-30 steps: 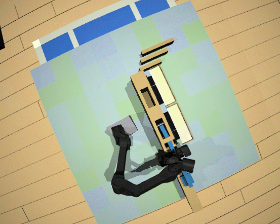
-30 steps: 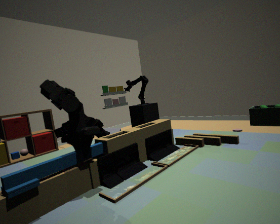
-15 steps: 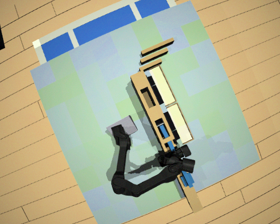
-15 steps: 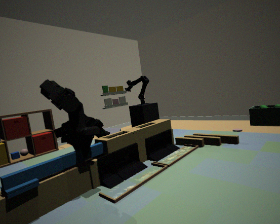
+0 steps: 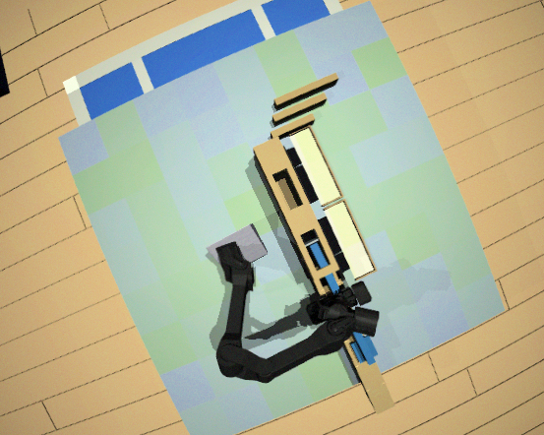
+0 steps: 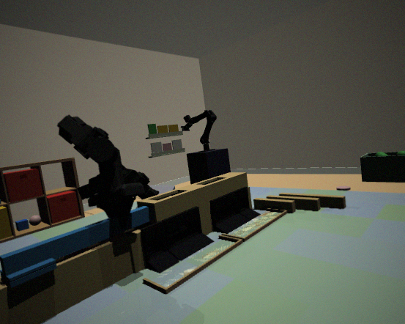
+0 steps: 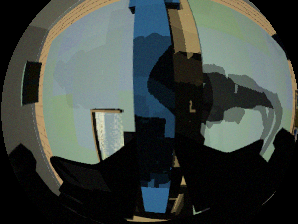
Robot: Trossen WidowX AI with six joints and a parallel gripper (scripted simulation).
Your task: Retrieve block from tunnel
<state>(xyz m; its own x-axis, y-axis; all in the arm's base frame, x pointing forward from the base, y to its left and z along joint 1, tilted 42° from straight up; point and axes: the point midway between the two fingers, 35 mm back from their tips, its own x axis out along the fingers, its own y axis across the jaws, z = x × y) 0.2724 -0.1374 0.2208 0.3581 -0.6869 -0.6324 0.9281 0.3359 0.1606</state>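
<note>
My gripper tip is now 1 cm short of the tan covered tunnel, 7 cm to the right of it and 4 cm above it.
</note>
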